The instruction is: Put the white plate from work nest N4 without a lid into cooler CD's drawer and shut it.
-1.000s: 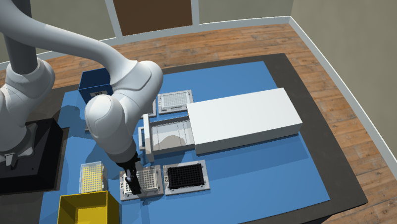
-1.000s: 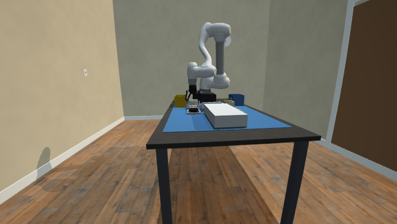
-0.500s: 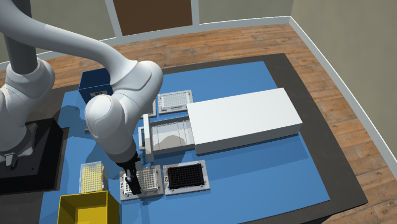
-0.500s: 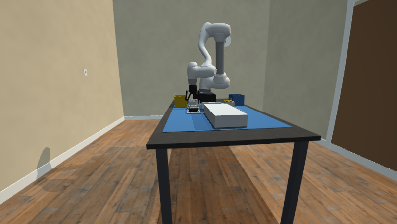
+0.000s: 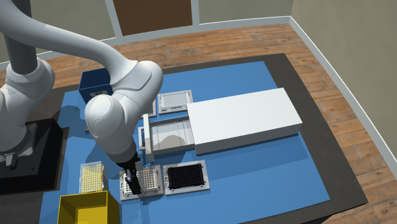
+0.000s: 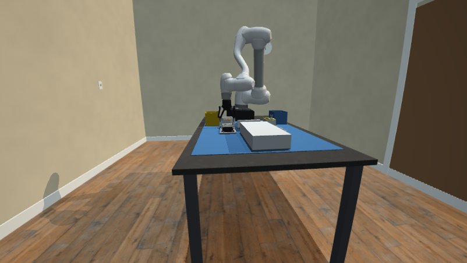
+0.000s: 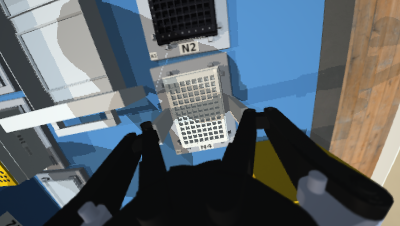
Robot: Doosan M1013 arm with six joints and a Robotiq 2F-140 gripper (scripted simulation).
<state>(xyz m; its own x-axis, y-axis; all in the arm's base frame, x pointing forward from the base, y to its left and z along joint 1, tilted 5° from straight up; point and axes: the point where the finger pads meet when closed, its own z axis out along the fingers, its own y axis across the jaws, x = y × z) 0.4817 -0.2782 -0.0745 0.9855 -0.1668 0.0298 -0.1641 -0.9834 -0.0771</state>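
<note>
Right now the white plate is 20 mm below my hand. From my hand the other things lie so: yellow bin: 200 mm behind, 90 mm to the right; then tip box: 170 mm behind, 60 mm to the left; then black plate: 170 mm ahead, 30 mm to the right, 20 mm below.
</note>
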